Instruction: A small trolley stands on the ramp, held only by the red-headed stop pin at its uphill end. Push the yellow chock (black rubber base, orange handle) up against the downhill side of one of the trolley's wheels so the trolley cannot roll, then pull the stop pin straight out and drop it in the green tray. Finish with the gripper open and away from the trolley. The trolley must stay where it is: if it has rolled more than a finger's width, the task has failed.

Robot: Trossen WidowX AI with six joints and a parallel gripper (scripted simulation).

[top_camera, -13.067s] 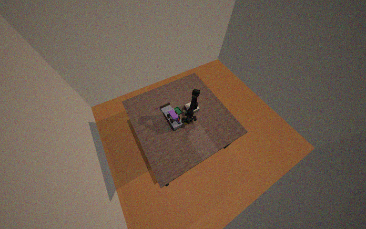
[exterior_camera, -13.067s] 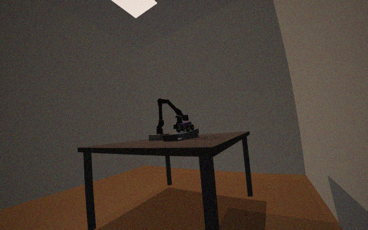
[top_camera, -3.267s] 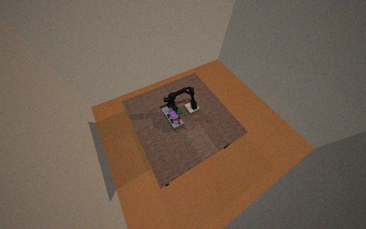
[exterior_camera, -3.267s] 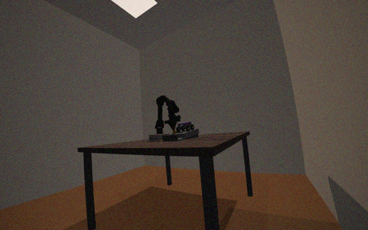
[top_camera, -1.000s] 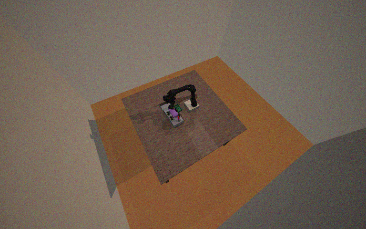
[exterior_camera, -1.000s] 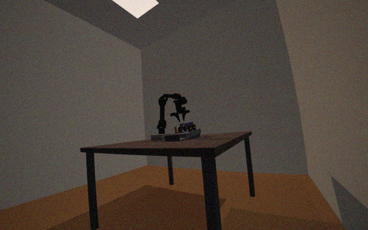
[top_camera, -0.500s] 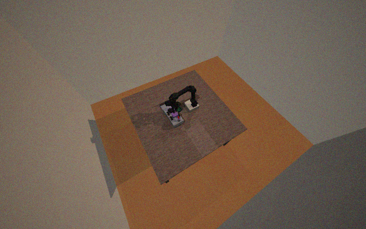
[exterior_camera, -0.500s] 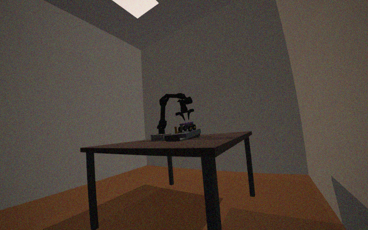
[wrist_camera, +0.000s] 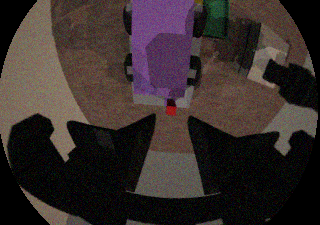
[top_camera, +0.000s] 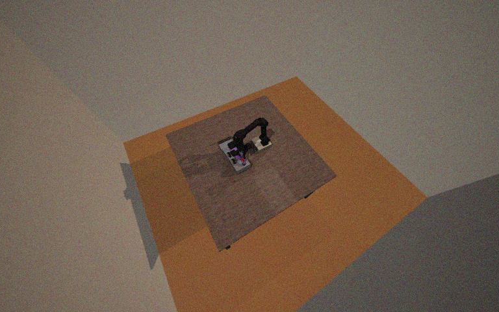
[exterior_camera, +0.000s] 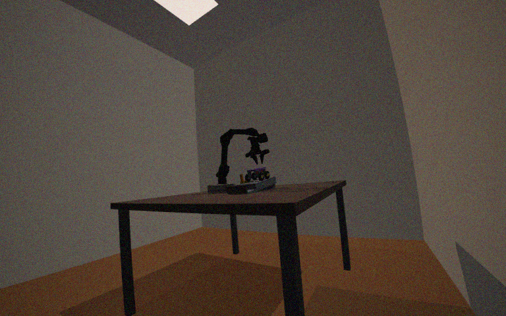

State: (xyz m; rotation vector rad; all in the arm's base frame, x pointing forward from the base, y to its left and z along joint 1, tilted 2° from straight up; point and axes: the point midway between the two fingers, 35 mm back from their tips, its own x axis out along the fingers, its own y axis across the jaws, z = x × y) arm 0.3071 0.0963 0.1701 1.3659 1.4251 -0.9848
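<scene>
The red-headed stop pin is 60 mm below my gripper tip and 20 mm to the left of it. The rest, counted from my gripper tip: yellow chock: 180 mm to the right, 110 mm below, 30 mm behind; purple trolley: 80 mm to the right, 80 mm below, 20 mm ahead; grey ramp: 150 mm below, 90 mm to the right, 20 mm ahead.
</scene>
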